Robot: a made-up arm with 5 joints.
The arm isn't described. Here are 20 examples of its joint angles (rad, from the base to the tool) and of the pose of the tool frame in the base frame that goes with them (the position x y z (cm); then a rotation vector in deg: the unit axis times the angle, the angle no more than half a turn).
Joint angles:
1: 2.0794 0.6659 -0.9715 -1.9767 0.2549
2: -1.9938 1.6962 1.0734 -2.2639 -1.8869
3: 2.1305 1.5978 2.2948 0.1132 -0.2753
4: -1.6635 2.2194 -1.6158 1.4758 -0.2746
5: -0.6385 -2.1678 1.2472 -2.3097 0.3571
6: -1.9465 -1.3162 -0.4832 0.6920 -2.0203
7: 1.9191 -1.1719 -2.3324 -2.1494 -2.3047
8: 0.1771 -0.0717 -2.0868 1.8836 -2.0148
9: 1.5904 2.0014 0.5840 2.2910 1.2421
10: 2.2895 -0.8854 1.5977 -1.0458 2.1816
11: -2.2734 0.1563 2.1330 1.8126 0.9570
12: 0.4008 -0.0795 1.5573 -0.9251 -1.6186
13: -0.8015 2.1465 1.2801 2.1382 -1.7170
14: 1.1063 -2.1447 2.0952 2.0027 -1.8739
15: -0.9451 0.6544 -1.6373 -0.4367 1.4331
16: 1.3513 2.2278 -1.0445 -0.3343 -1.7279
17: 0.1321 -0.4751 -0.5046 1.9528 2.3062
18: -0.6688 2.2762 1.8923 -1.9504 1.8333
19: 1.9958 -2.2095 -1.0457 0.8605 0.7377
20: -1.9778 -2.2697 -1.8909 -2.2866 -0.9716
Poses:
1: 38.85 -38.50 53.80 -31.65 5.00 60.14
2: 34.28 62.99 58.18 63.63 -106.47 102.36
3: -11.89 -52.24 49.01 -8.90 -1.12 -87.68
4: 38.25 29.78 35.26 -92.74 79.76 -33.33
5: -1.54 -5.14 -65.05 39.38 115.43 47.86
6: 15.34 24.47 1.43 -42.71 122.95 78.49
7: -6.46 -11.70 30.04 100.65 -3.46 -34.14
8: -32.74 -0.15 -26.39 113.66 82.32 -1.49
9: 31.04 -30.82 56.79 8.51 -58.25 143.68
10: -5.24 -6.80 90.27 -54.38 -70.35 149.31
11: 20.89 54.42 63.16 -28.12 -15.31 105.79
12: -19.95 -54.63 -25.07 -22.34 -12.94 -47.15
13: 27.06 7.94 -51.41 31.93 0.41 0.78
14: -17.23 -76.57 13.62 -47.81 -109.19 -82.55
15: -0.74 11.39 -27.96 50.92 -4.44 -16.58
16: -9.48 -33.19 15.36 90.04 78.42 -29.32
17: -17.35 -3.49 0.18 -37.24 47.75 -101.51
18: 48.37 29.03 -11.84 -112.16 80.03 6.47
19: 32.12 -11.91 54.87 -84.66 57.14 88.47
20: -17.13 29.38 4.65 -13.39 -15.43 -73.52
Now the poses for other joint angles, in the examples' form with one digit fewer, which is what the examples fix.
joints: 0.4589 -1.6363 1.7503 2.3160 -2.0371
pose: -27.3 -41.1 -30.6 -48.2 -56.2 -125.0
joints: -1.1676 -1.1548 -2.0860 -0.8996 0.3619
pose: 19.1 14.8 -1.9 -98.1 135.3 -49.1
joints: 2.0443 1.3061 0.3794 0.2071 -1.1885
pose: -7.6 -23.7 66.3 -133.7 -92.8 -5.3
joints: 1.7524 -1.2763 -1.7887 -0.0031 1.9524
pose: 25.3 -32.9 61.4 -90.5 69.9 46.3
